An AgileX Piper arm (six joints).
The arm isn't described. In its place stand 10 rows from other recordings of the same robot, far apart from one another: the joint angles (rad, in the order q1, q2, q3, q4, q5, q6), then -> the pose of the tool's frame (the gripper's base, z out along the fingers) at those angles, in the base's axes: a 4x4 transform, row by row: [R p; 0 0 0 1], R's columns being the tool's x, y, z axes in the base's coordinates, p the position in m.
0.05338 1.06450 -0.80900 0.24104 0.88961 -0.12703 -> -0.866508, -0.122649, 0.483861, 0.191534; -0.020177, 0.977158, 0.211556, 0.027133; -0.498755, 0.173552, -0.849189, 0.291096; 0, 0, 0, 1
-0.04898 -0.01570 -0.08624 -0.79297 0.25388 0.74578 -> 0.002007, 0.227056, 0.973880, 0.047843; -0.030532, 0.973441, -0.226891, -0.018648; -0.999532, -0.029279, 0.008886, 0.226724; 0, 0, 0, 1
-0.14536 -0.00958 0.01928 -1.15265 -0.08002 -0.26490 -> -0.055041, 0.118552, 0.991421, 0.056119; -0.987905, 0.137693, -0.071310, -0.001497; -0.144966, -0.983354, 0.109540, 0.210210; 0, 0, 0, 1
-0.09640 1.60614 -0.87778 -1.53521 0.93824 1.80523 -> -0.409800, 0.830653, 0.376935, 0.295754; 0.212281, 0.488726, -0.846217, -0.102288; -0.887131, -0.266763, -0.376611, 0.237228; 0, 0, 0, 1
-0.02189 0.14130 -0.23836 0.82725 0.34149 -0.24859 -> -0.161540, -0.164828, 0.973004, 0.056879; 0.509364, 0.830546, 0.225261, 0.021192; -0.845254, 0.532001, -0.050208, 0.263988; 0, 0, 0, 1
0.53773 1.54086 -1.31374 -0.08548 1.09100 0.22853 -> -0.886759, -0.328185, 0.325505, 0.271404; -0.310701, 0.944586, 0.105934, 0.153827; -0.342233, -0.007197, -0.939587, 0.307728; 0, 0, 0, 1
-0.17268 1.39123 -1.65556 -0.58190 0.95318 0.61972 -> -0.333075, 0.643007, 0.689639, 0.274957; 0.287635, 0.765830, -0.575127, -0.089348; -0.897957, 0.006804, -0.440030, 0.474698; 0, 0, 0, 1
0.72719 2.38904 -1.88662 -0.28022 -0.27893 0.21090 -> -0.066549, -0.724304, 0.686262, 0.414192; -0.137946, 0.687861, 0.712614, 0.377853; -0.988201, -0.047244, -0.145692, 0.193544; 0, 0, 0, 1
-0.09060 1.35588 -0.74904 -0.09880 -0.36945 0.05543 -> -0.152558, 0.049783, 0.987040, 0.295044; -0.023003, 0.998281, -0.053906, -0.023550; -0.988027, -0.030928, -0.151151, 0.287954; 0, 0, 0, 1
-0.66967 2.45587 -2.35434 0.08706 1.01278 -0.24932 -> -0.775334, 0.441700, 0.451396, 0.428434; 0.357229, 0.896137, -0.263299, -0.330637; -0.520812, -0.042893, -0.852593, 0.212742; 0, 0, 0, 1
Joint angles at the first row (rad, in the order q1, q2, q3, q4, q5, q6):
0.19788 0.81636 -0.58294 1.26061 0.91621 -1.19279
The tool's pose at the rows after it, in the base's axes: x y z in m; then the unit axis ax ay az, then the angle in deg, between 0 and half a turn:
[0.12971 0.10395 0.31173 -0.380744 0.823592 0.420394 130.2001]
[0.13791 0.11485 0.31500 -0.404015 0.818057 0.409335 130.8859]
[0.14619 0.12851 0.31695 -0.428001 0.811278 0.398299 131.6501]
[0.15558 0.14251 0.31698 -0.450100 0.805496 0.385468 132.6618]
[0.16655 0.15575 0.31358 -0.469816 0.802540 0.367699 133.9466]
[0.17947 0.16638 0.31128 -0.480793 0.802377 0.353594 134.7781]
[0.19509 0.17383 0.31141 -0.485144 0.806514 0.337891 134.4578]
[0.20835 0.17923 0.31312 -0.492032 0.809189 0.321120 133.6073]
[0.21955 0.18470 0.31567 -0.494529 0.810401 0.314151 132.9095]
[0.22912 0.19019 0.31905 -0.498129 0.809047 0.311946 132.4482]
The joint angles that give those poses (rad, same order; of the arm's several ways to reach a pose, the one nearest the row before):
0.25990 0.87626 -0.61929 1.24100 0.89413 -1.19494
0.33124 0.92950 -0.66310 1.21125 0.84576 -1.19496
0.40765 0.98866 -0.70764 1.18160 0.79360 -1.19497
0.46928 1.05378 -0.75319 1.14849 0.75270 -1.19497
0.51451 1.12380 -0.79576 1.10810 0.71888 -1.19498
0.53522 1.19089 -0.84214 1.07911 0.69834 -1.19498
0.53739 1.25192 -0.89432 1.05384 0.67544 -1.19494
0.53737 1.29818 -0.94240 1.02436 0.65430 -1.19496
0.53738 1.33845 -0.98739 1.01319 0.64274 -1.19497
0.53740 1.37467 -1.03287 1.00636 0.64288 -1.19494

